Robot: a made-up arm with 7 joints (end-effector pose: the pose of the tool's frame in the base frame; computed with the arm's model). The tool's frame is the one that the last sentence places. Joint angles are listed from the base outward.
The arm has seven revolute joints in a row. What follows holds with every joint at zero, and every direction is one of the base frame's. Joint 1 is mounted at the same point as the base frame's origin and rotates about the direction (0.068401, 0.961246, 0.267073), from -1.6 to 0.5 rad. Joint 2 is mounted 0.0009 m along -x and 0.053 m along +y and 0.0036 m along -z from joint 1 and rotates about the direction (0.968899, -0.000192, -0.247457), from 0 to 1.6 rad. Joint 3 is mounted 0.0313 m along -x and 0.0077 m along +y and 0.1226 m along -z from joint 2 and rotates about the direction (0.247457, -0.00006, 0.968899), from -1.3 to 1.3 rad. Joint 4 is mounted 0.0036 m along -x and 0.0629 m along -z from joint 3 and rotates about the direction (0.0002, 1, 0.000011), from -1.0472 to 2.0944 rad. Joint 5 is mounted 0.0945 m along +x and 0.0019 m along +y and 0.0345 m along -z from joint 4 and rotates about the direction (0.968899, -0.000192, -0.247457), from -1.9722 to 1.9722 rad. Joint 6 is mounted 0.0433 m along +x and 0.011 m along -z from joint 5 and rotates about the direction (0.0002, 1, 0.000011), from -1.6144 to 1.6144 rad. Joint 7 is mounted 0.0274 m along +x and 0.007 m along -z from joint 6 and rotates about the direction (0.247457, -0.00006, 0.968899), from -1.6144 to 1.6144 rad. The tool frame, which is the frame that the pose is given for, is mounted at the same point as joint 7; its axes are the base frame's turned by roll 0, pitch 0.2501 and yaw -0.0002 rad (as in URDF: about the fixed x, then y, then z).
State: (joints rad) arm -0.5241 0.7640 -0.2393 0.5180 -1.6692 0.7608 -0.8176
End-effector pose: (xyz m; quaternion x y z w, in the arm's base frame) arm 0.2261 0.1819 -0.1915 -0.5499 0.2413 -0.3847 0.7010
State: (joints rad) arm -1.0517 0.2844 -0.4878 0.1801 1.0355 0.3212 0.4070
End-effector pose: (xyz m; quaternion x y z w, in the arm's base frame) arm 0.2924 -0.0201 -0.0638 0.5840 -0.3883 0.1365 0.6997
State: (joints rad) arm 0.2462 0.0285 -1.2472 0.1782 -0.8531 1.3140 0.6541
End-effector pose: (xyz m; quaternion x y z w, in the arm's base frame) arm -0.0834 -0.0864 -0.2387 0.1837 0.7786 -0.4394 0.4087
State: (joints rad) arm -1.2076 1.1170 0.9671 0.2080 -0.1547 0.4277 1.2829
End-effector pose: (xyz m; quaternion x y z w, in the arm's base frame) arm 0.1358 0.3014 0.1274 -0.2513 -0.3333 0.8216 0.3882
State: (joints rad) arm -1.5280 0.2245 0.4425 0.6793 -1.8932 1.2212 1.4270
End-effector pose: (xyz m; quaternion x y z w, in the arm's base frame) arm 0.3350 0.0422 0.0508 -0.3320 0.4555 -0.1525 0.8118
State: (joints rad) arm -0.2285 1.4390 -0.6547 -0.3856 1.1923 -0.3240 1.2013
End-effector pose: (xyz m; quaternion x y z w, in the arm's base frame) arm 0.1402 0.1588 -0.1285 0.5441 -0.6274 -0.2609 0.4922
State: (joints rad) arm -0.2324 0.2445 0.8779 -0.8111 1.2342 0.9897 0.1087
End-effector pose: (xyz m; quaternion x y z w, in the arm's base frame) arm 0.0788 0.1918 -0.0583 0.3767 0.1028 0.7825 0.4850
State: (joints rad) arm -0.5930 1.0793 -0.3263 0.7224 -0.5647 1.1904 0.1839
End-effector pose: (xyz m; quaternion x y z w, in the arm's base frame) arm 0.1999 0.2853 -0.1440 0.2251 0.6563 0.3190 0.6456
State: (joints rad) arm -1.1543 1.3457 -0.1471 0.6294 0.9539 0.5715 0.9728
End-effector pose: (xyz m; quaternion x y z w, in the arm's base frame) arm 0.2344 0.2870 0.0897 0.6919 -0.2137 0.6704 0.1617
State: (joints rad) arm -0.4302 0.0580 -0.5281 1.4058 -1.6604 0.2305 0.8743
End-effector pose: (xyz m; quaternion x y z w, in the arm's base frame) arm 0.0902 0.0500 -0.3551 -0.1395 0.7346 0.4624 0.4766
